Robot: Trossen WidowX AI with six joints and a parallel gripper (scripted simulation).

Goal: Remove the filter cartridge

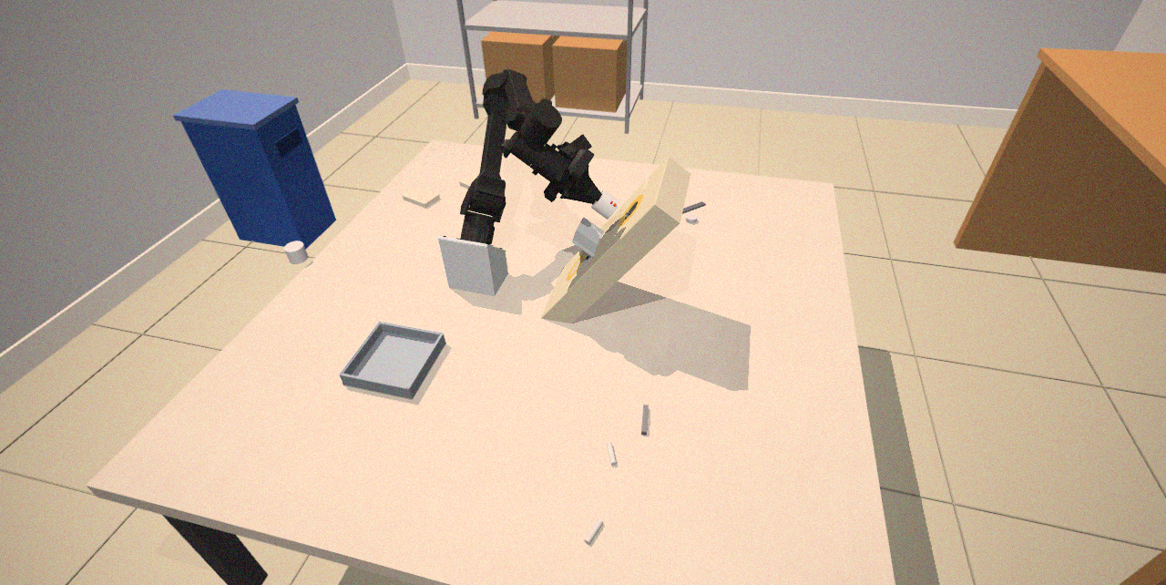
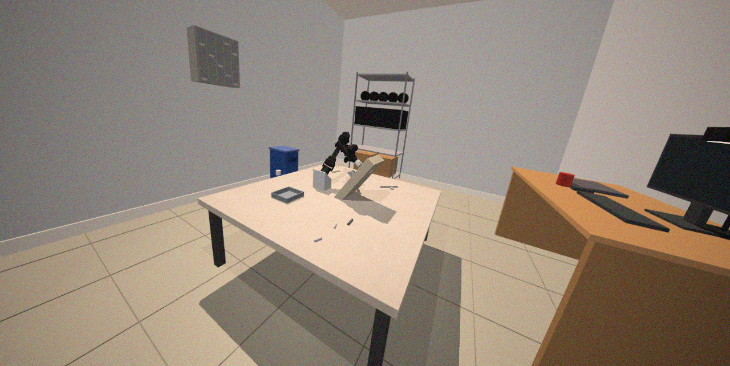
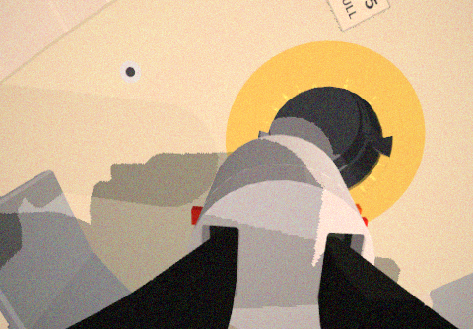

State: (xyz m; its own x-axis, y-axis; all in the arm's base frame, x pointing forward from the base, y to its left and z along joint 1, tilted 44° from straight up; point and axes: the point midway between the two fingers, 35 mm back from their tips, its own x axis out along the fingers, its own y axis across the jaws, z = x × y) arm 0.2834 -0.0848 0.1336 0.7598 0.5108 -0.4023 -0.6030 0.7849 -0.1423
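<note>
The round white filter cartridge lies 10 mm below my gripper tip and 10 mm ahead of it. Also, from my gripper tip: grey tray 330 mm behind, 320 mm to the right, 260 mm below; then beige service panel 100 mm below, 30 mm ahead, 10 mm to the left.
</note>
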